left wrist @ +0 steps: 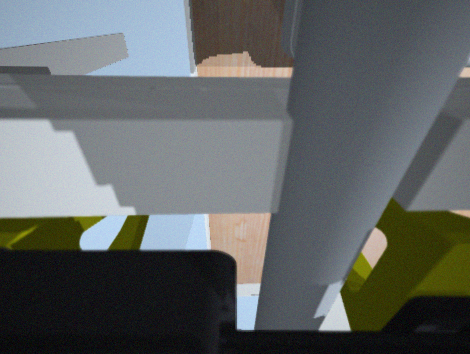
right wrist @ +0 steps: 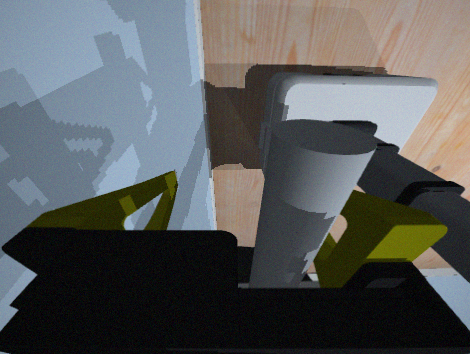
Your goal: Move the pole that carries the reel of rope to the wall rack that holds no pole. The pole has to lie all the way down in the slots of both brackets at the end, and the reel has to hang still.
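Places are measured from the left arm's base along level axes (x ahead, y left, z up), in metres.
Pixels of known places: right gripper, fingertip midpoint: (right wrist: 235, 177).
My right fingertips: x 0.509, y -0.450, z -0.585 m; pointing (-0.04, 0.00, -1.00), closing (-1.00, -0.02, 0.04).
Observation:
Ahead of a thing's pixels: the offset from my right fingertips to its top centre. "*": to the spot under its first point. Level surfaces: height alone.
The grey pole (left wrist: 350, 125) (right wrist: 300, 220) runs lengthwise through both views, and its round end face shows in the right wrist view. In the left wrist view it passes across a pale grey bracket {* dz +0.067, dx +0.012, dy +0.400 m} (left wrist: 200, 165) where the bracket has a gap; how deep it sits there I cannot tell. My left gripper (left wrist: 234, 171) is open, its fingertips hidden behind the bracket and the pole. My right gripper (right wrist: 235, 177) is open; the pole covers the tip of its right-hand finger. Neither is closed on the pole. The reel of rope and the empty rack do not show.
A white rounded slab (right wrist: 360, 97) stands beyond the pole's end in the right wrist view, with a dark jointed bar (right wrist: 400, 172) beside it. Wood floor {dz -0.825 m} (right wrist: 300, 30) and a pale blue surface (right wrist: 45, 40) lie behind. A grey flat piece {* dz -0.120, dx +0.125, dy +0.403 m} (left wrist: 90, 55) shows beyond the bracket.

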